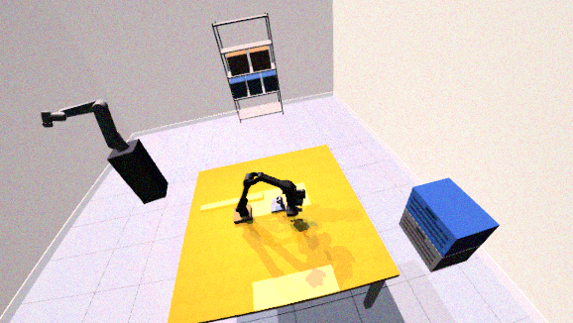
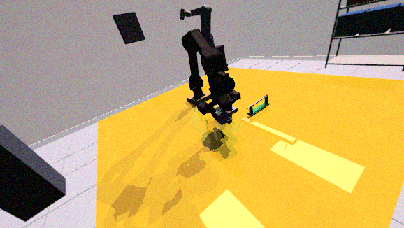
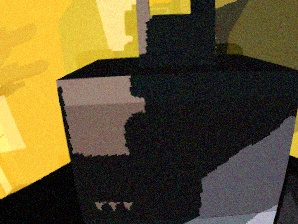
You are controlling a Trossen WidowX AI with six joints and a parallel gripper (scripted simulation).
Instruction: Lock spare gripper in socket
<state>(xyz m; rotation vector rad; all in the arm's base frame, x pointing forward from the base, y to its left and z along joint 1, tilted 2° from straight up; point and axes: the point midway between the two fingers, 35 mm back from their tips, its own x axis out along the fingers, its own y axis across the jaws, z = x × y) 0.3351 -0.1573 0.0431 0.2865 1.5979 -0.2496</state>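
Right now my gripper tip is 120 mm to the right of the mount and 70 mm past it. Also, from my gripper tip: spare gripper: 20 mm above, 10 mm to the right, 10 mm ahead; then green cradle: 210 mm to the left, 70 mm ahead, 30 mm below.
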